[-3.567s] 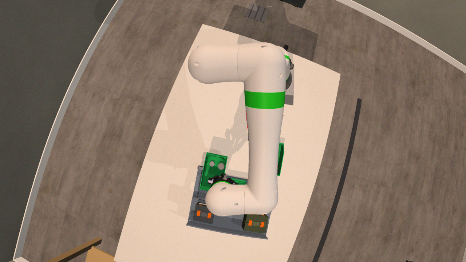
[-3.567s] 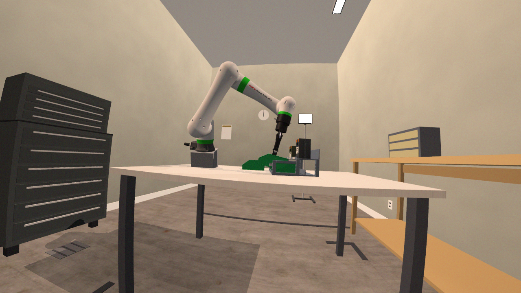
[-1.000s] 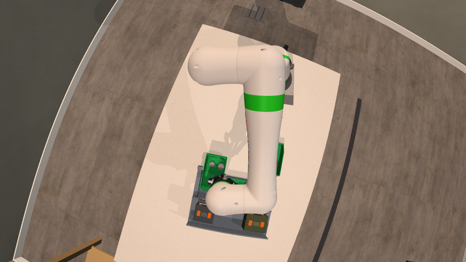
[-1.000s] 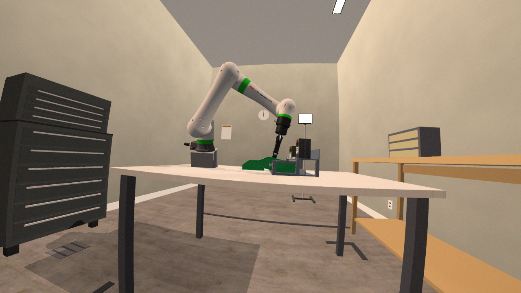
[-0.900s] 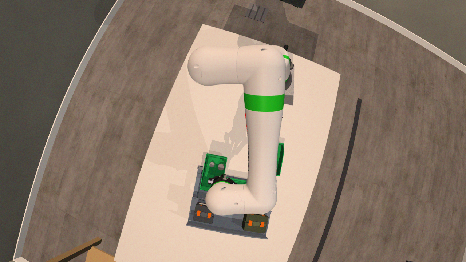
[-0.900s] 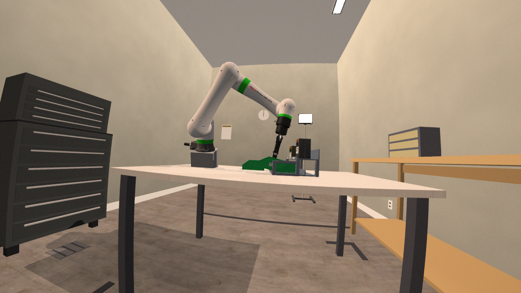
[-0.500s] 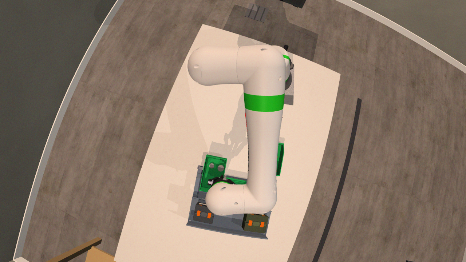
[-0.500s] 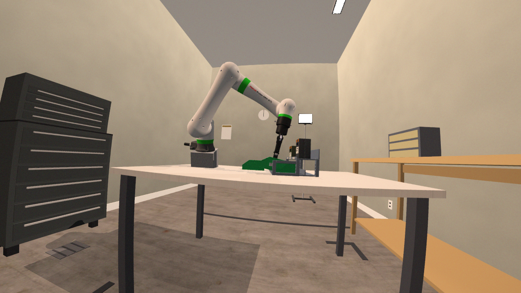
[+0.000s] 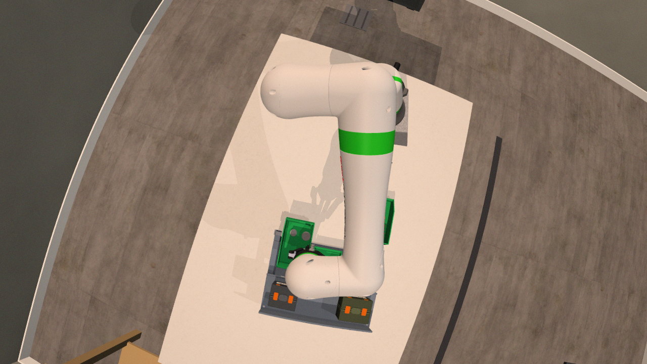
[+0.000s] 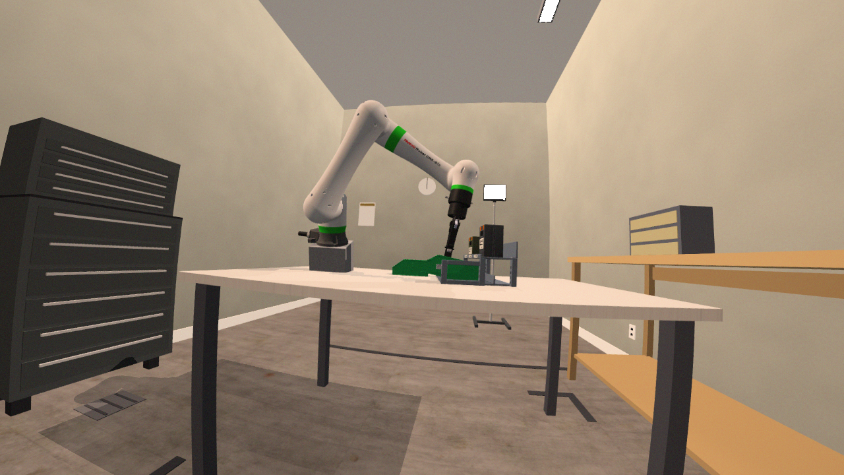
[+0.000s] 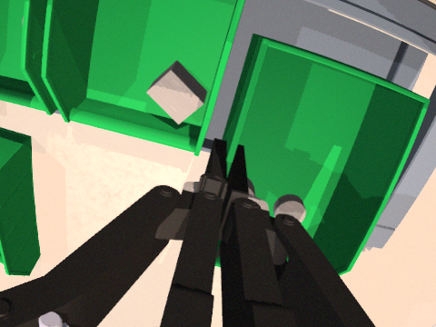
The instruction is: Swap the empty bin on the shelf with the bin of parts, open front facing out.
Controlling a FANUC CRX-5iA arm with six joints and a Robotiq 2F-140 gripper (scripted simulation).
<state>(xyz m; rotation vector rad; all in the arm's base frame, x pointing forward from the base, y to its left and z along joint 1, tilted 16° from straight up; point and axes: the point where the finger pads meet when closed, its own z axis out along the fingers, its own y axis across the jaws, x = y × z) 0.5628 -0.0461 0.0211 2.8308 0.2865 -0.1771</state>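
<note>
Now: the grey cube 8 cm below my hand and 4 cm to the left of it. Also, from my hand: grey shelf 8 cm to the left, 8 cm ahead, 3 cm below.
</note>
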